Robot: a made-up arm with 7 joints.
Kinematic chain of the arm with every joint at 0, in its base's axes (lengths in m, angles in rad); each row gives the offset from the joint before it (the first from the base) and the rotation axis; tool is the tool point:
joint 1: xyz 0 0 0.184 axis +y
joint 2: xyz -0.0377 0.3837 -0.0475 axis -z
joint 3: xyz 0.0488 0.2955 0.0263 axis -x
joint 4: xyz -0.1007 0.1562 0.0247 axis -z
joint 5: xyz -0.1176 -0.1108 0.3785 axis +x
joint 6: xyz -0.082 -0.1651 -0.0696 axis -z
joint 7: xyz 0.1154 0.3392 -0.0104 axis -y
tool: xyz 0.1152 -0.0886 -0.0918
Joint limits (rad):
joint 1: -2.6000..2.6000
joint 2: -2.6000..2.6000
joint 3: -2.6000..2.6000
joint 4: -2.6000..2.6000
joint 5: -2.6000..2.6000
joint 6: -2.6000..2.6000
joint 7: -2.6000..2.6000
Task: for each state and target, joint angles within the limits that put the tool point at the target. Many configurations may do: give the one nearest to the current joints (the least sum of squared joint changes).
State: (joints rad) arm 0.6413 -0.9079 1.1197 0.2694 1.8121 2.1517 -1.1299
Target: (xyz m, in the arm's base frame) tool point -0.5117 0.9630 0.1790
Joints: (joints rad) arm 0.5538 -0.6207 1.0340 0.3421 2.1462 2.1053 -1.1206
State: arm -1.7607 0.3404 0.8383 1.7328 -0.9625 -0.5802 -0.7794
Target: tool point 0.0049 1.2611 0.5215
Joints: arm -1.9174 0.6203 0.5768 1.8988 -1.1867 -0.9476 -0.9816
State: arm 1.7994 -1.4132 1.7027 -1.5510 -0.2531 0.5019 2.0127
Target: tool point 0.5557 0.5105 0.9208
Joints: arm 2.3568 -1.6022 1.2843 -1.6249 -0.4768 0.9262 1.9180
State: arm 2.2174 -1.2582 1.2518 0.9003 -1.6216 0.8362 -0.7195
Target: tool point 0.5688 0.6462 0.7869
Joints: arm 2.0698 -0.9420 1.3585 0.8211 -1.6416 0.8094 -0.7065
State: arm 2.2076 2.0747 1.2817 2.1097 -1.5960 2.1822 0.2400
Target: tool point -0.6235 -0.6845 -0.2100
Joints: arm 2.3117 2.5886 1.3321 2.2080 -1.7179 2.3159 0.2873
